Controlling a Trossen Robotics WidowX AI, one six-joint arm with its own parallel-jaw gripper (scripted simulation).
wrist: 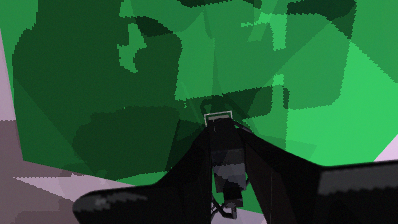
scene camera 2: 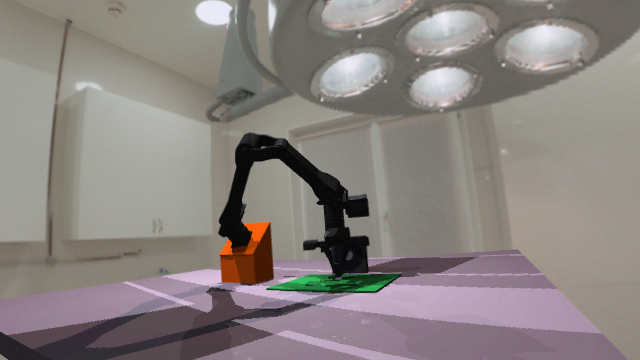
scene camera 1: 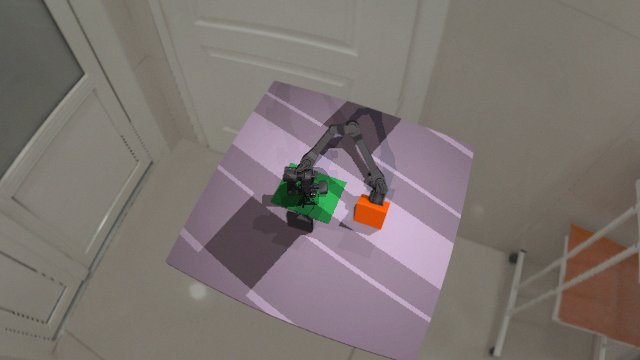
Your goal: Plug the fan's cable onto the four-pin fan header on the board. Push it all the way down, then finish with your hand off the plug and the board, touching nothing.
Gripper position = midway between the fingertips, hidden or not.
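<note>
Green board [scene camera 2: 353,283], also in scene camera 1 [scene camera 1: 325,204] and the wrist view [wrist: 122,97]. Dark fan [scene camera 2: 356,261]. Fan plug [wrist: 227,151]. My gripper [scene camera 2: 338,273], also in the wrist view [wrist: 222,135].
</note>
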